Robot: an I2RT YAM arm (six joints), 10 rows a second.
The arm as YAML. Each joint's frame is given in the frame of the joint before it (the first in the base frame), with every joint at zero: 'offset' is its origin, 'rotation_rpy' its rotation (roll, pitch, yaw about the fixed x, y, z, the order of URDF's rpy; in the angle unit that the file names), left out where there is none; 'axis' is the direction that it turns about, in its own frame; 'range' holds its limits. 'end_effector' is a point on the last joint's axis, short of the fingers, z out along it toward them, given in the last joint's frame.
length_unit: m
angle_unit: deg
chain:
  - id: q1
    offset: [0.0, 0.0, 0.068]
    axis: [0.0, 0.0, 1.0]
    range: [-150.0, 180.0]
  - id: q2
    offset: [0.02, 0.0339, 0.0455]
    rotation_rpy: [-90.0, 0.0, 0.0]
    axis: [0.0, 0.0, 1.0]
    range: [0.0, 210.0]
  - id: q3
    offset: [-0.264, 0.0, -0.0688]
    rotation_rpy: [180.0, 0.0, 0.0]
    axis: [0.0, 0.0, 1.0]
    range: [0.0, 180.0]
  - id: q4
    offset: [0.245, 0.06, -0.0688]
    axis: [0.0, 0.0, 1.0]
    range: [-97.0, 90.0]
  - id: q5
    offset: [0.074, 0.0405, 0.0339]
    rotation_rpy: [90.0, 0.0, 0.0]
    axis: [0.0, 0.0, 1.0]
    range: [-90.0, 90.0]
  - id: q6
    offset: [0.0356, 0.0, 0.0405]
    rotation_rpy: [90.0, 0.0, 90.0]
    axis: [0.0, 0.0, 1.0]
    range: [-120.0, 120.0]
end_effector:
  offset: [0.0, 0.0, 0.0]
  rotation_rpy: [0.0, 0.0, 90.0]
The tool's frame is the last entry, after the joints.
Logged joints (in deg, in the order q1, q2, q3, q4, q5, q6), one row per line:
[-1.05 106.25 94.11 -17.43 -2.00 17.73]
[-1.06 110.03 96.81 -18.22 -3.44 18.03]
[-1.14 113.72 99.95 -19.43 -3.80 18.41]
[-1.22 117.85 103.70 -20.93 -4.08 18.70]
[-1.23 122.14 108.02 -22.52 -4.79 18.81]
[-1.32 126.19 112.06 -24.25 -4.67 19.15]
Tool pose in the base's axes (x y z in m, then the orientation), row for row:
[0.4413 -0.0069 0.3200 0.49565 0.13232 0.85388 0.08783]
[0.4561 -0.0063 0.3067 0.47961 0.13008 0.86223 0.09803]
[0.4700 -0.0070 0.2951 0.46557 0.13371 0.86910 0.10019]
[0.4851 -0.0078 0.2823 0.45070 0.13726 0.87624 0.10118]
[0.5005 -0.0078 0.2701 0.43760 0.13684 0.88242 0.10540]
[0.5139 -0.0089 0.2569 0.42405 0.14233 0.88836 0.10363]
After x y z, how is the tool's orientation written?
As a quaternion, w x y z.
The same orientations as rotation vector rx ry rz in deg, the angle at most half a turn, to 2 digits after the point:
[18.37 118.54 12.19]
[18.19 120.55 13.71]
[18.81 122.27 14.09]
[19.44 124.09 14.33]
[19.49 125.71 15.02]
[20.40 127.34 14.85]

